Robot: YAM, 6 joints.
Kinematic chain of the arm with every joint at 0, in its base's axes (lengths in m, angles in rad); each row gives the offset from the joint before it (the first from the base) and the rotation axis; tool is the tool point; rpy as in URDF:
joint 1: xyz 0 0 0.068 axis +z
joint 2: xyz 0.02 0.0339 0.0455 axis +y
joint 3: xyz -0.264 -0.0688 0 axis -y
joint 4: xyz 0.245 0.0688 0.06 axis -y
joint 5: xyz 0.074 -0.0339 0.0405 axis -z
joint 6: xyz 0.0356 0 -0.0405 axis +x
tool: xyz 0 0 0 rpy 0 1.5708 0
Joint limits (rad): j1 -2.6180..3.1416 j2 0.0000..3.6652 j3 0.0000..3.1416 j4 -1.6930..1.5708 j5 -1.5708..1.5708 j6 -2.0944..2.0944
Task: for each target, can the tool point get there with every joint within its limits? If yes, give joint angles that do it. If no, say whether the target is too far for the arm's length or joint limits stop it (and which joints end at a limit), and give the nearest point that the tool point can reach.
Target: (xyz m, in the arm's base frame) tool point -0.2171 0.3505 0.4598
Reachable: yes | joints 2.0586 1.9191 2.2486 -0.7327 -0.8842 -1.3982
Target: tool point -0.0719 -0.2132 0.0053
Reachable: yes | joints -2.0115 2.1150 0.3535 0.7751 -0.8145 0.8112
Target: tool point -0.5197 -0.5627 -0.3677
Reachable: no: too far | nearest point -0.3722 -0.4030 -0.2209 | short by 0.262 m
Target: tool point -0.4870 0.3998 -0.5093
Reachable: no: too far | nearest point -0.3638 0.2987 -0.3042 | short by 0.260 m
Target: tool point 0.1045 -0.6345 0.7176
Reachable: no: too far | nearest point 0.0763 -0.4631 0.5492 | short by 0.242 m
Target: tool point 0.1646 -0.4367 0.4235
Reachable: yes | joints 1.8802 0.5606 2.6010 1.3185 0.7313 -0.6818
